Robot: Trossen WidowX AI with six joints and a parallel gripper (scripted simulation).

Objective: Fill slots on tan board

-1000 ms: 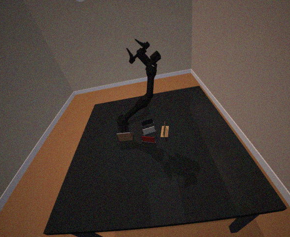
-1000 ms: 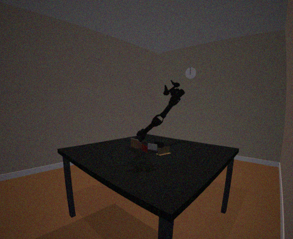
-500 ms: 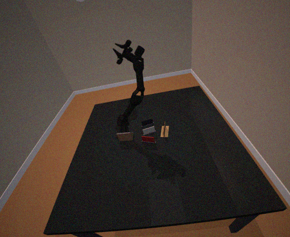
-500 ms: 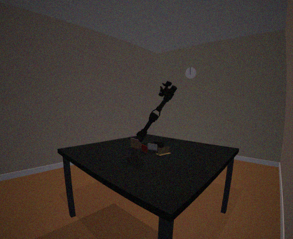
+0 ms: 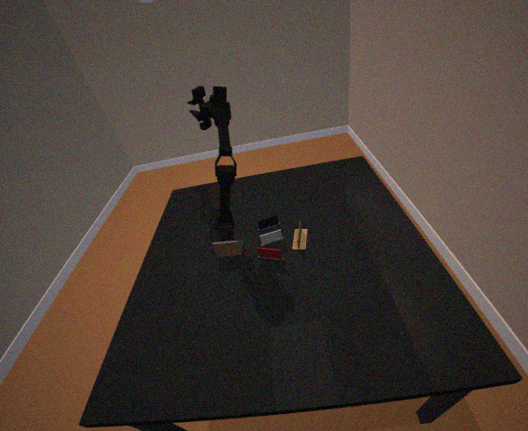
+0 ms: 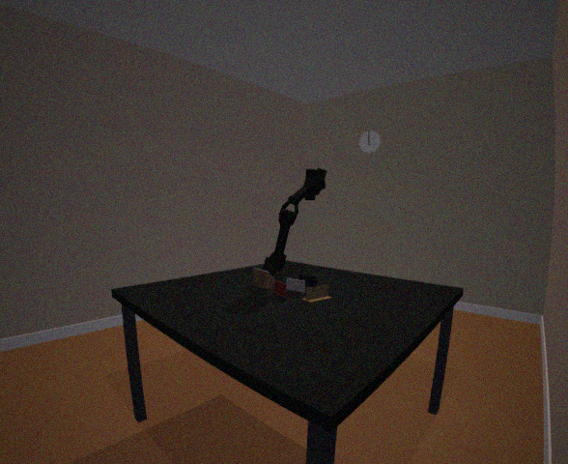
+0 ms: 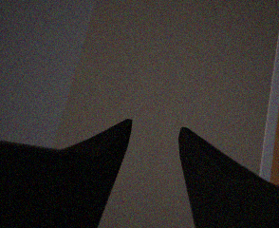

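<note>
My gripper tip is 22 cm short of the red board, 55 cm to the left of it and 53 cm above it. Also, from my gripper tip: tan board (37 cm ahead, 47 cm to the right, 54 cm below).
</note>
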